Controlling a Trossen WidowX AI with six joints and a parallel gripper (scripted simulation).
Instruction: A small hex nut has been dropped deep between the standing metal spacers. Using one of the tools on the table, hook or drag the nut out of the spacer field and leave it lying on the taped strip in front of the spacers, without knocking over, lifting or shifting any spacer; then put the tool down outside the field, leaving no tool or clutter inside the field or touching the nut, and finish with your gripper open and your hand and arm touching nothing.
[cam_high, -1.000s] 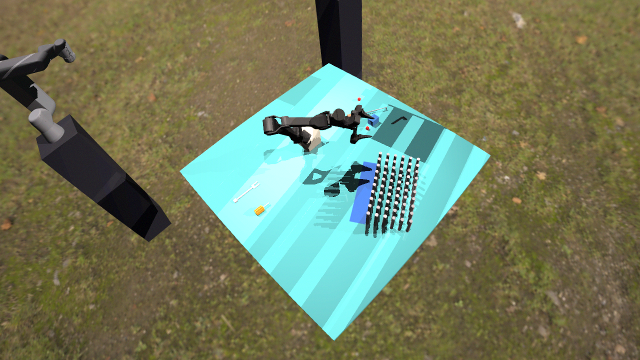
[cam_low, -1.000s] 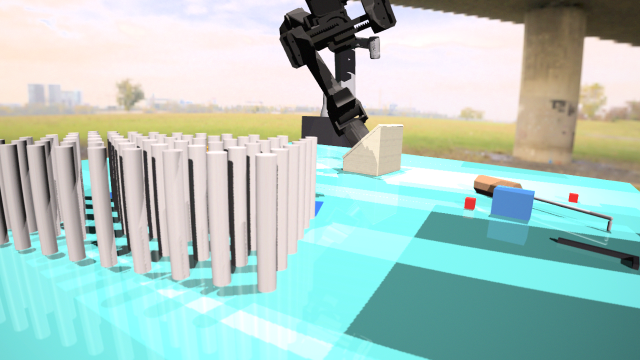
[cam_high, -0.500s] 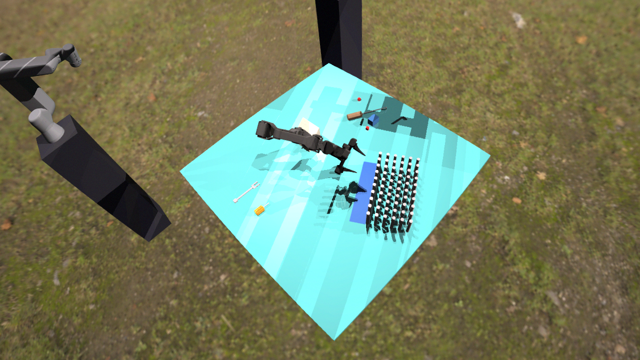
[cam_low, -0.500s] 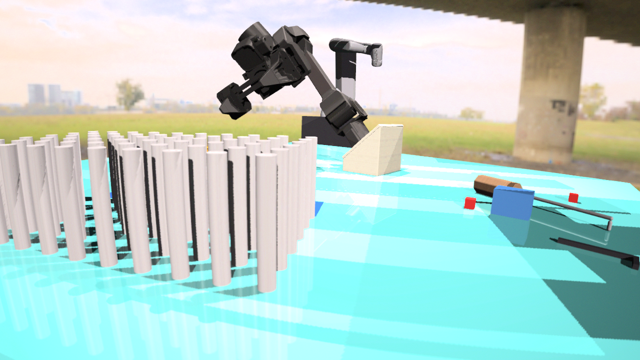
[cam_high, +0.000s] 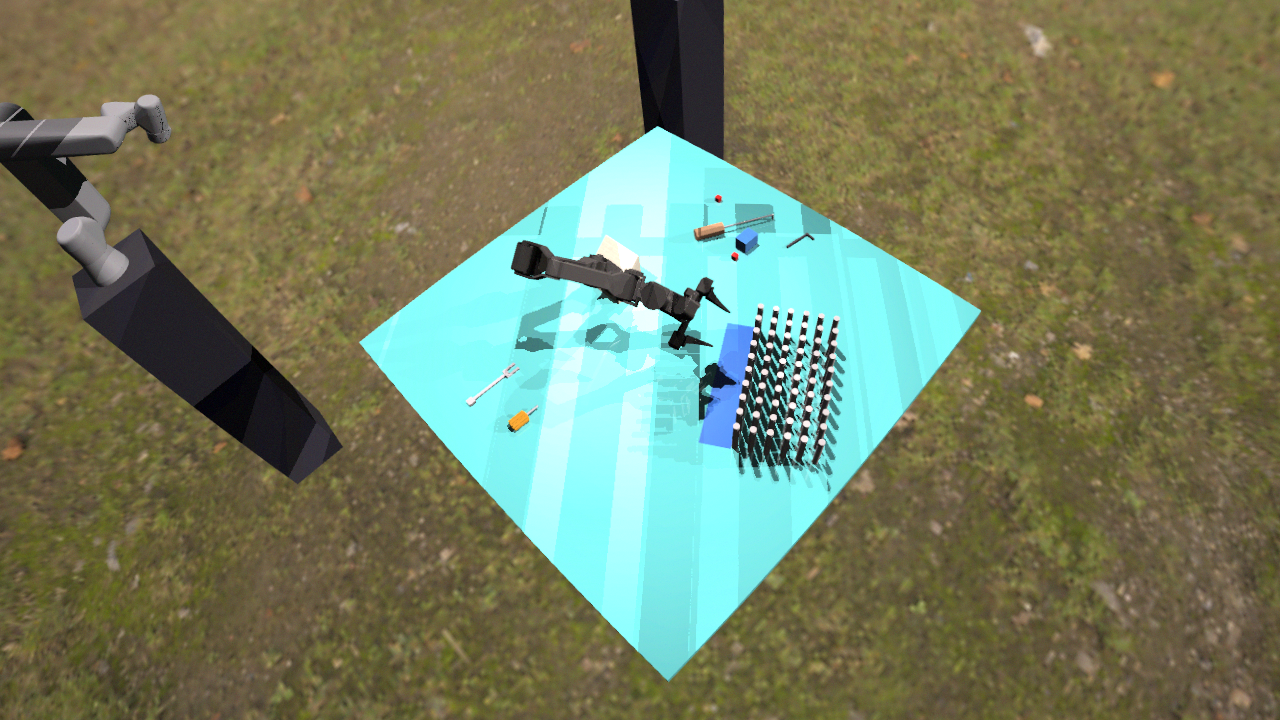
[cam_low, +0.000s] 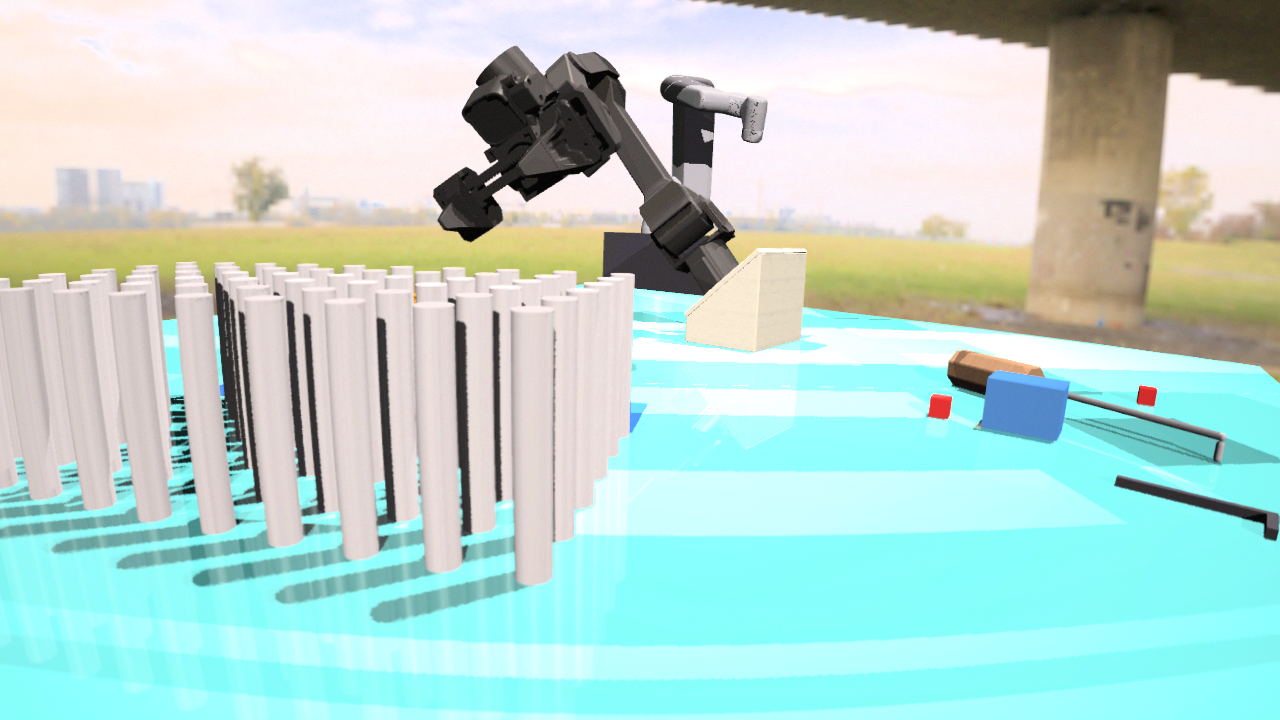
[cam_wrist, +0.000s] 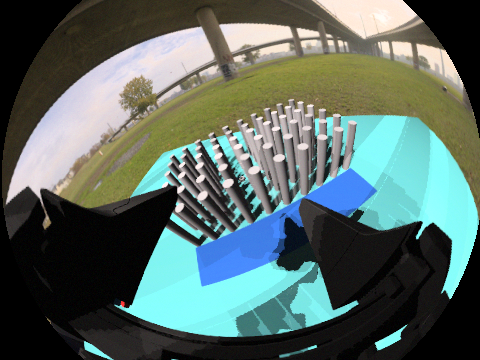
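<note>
Right now the wooden-handled hook tool is 29 cm behind my gripper tip, 42 cm to the left of it and 15 cm below it. Round my gripper tip: blue cube 23 cm behind, 38 cm to the left, 14 cm below; tiny grey hex nut 17 cm ahead, 9 cm to the left, 16 cm below; blue taped strip 5 cm ahead, 2 cm to the right, 16 cm below.
</note>
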